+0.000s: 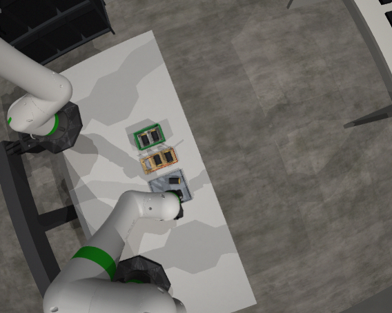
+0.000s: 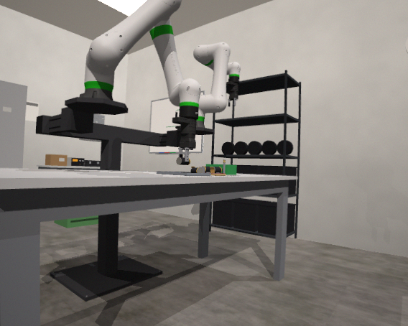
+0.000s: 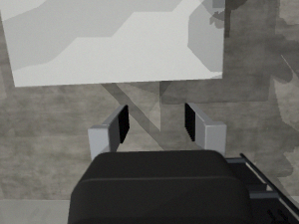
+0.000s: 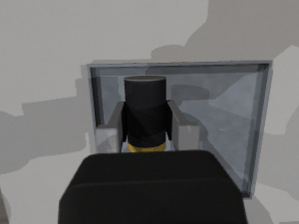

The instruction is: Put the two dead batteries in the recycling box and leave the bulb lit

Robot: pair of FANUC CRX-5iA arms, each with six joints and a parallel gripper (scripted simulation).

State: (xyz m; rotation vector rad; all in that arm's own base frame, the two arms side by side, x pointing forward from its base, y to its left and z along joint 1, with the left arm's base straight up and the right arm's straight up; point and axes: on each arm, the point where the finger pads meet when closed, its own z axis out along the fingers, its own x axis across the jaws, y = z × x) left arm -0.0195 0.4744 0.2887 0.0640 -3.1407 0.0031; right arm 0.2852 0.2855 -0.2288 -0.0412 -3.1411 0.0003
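Observation:
The grey tray lies 80 mm below my right hand, 50 mm to the left of it and 30 mm behind it. Also, from my right hand: green recycling box 370 mm to the left, 60 mm below, 20 mm ahead.

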